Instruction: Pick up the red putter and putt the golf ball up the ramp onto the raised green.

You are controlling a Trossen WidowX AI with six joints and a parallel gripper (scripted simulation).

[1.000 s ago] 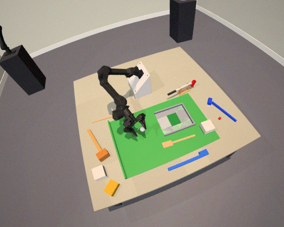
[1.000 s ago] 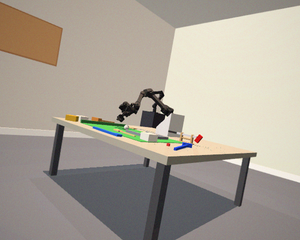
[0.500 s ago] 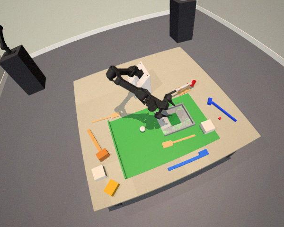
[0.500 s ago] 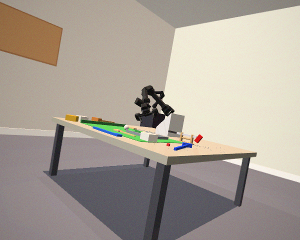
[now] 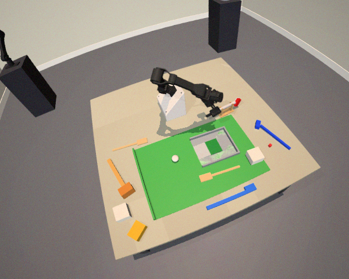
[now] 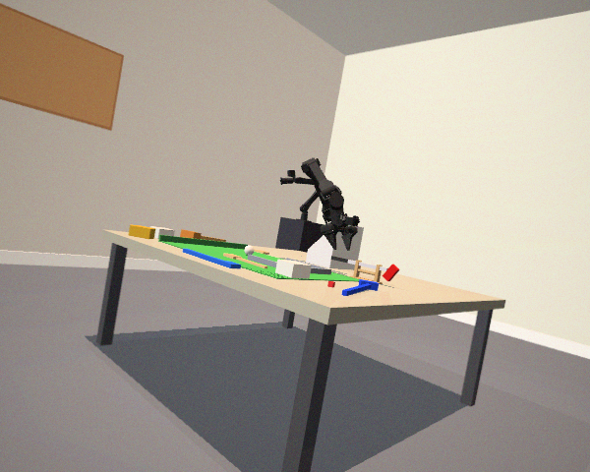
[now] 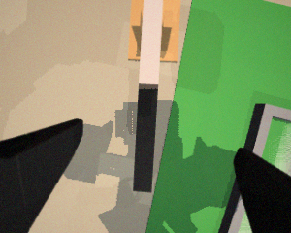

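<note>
My gripper tip is now 30 mm past the red putter, 100 mm to the right of it and 40 mm above it. Round my gripper tip: small wooden rack: 30 mm behind, 120 mm to the left, 70 mm below; then white golf ball: 190 mm ahead, 350 mm to the right, 80 mm below; then green mat: 250 mm ahead, 220 mm to the right, 100 mm below.
</note>
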